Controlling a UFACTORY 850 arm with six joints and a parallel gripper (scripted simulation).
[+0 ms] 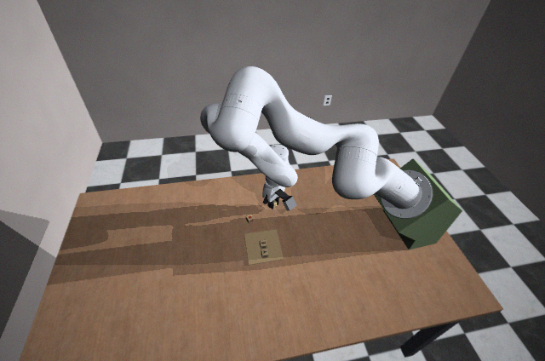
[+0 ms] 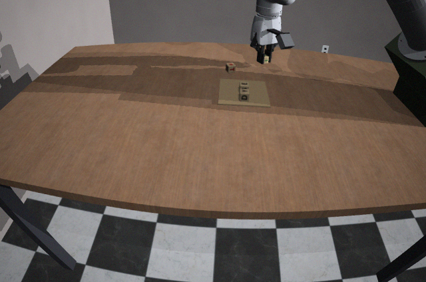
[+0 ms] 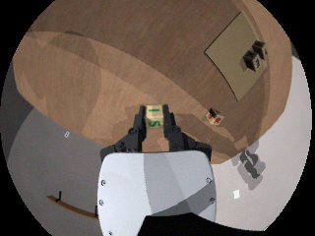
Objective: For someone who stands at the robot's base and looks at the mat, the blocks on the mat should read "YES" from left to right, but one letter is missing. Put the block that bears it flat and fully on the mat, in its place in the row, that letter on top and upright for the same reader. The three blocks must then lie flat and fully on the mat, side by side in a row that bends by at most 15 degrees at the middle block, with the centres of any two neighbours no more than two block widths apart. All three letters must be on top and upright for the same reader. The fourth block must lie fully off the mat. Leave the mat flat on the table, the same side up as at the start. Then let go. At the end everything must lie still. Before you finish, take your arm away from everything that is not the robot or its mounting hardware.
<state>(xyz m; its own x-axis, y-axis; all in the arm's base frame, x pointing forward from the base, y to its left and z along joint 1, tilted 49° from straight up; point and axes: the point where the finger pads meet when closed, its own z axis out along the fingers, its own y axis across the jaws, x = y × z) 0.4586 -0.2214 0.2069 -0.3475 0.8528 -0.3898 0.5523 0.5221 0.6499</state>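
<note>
My hand is 18 cm to the right of the tan mat, 8 cm short of it and 4 cm above it. Also, from my hand: green-lettered block: 1 cm below; red-lettered block: 12 cm ahead, 5 cm to the left, 3 cm below.
</note>
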